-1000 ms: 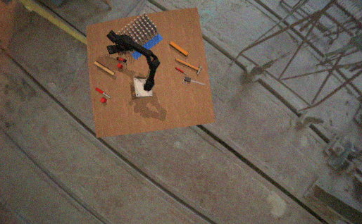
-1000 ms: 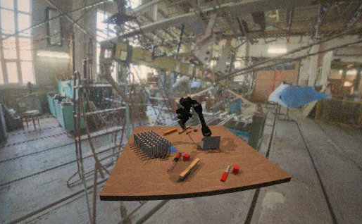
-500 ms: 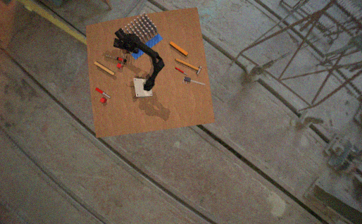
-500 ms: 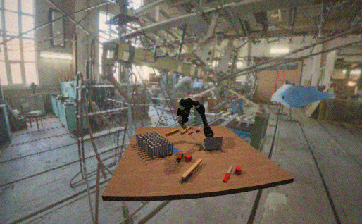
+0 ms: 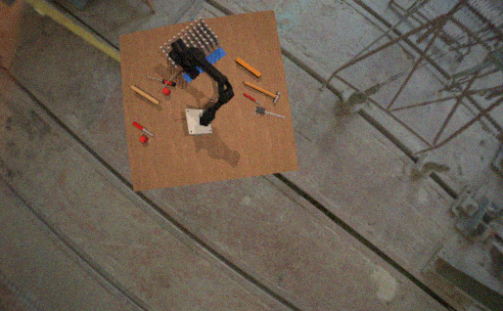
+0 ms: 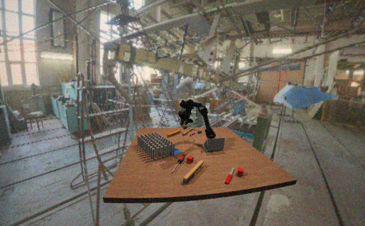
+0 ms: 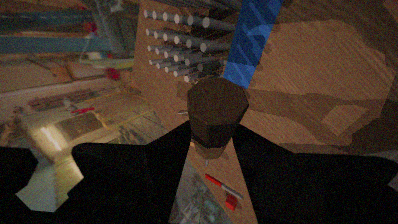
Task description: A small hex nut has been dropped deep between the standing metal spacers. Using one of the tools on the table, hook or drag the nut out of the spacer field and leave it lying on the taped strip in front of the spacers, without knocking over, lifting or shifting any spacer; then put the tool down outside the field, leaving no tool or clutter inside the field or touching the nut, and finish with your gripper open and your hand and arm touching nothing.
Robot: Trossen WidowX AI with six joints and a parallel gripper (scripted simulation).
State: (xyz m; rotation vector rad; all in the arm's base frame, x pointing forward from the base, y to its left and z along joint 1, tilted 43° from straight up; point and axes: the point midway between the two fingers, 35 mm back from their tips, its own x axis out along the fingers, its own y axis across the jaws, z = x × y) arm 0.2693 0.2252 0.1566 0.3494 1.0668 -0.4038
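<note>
Right now the blue taped strip is 150 mm ahead of my gripper tip, 70 mm to the right of it and 240 mm below it. Round my gripper tip: thin hook tool (50 mm behind, 80 mm to the left, 40 mm below); orange bar (90 mm ahead, 410 mm to the right, 230 mm below).
</note>
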